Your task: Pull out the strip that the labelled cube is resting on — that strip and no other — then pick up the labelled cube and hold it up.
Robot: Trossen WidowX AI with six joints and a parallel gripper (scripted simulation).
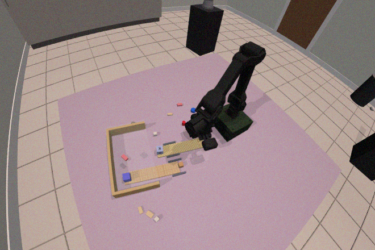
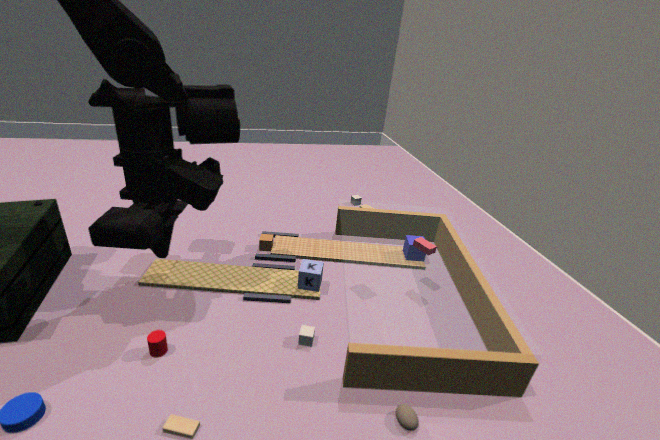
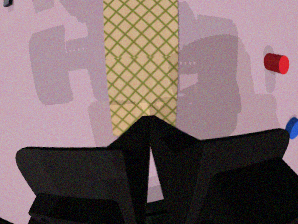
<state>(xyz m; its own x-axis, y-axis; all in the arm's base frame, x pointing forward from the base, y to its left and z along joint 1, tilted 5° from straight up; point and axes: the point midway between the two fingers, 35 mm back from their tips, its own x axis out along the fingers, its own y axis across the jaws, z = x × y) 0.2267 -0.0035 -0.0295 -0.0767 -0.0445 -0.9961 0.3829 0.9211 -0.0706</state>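
Now: the yellow-green cross-hatched strip 9 cm ahead of my gripper tip, 4 cm to the right of it and 3 cm below it. Round my gripper tip: red cylinder 1 cm behind, 14 cm to the right, 2 cm below; then labelled cube 18 cm ahead, 8 cm to the right, 1 cm below; then orange block 15 cm ahead, 3 cm to the left, 2 cm below.
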